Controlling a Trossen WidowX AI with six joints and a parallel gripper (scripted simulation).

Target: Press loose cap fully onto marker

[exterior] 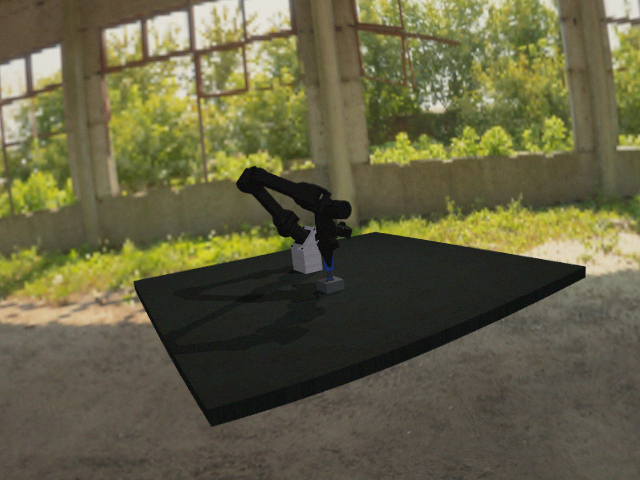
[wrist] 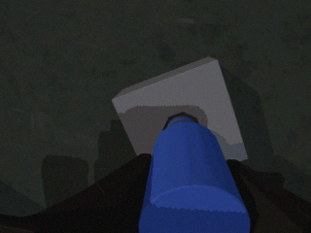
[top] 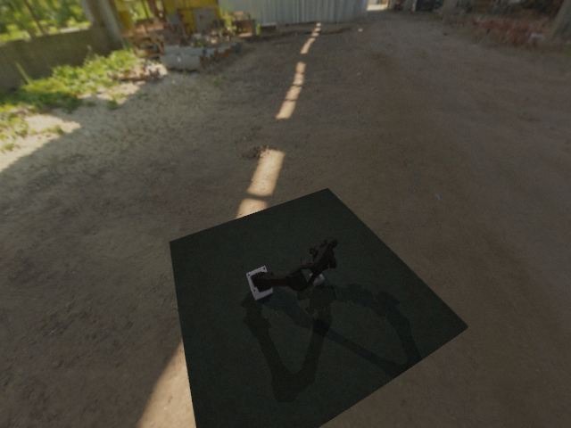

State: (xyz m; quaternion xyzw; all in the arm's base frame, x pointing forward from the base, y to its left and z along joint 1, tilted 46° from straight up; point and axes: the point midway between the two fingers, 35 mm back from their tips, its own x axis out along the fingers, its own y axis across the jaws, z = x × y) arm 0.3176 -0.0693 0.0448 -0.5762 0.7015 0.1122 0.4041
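Now: the grey holder block 6 cm below my gripper tip. Also, from my gripper tip: blue cap (1 cm above).
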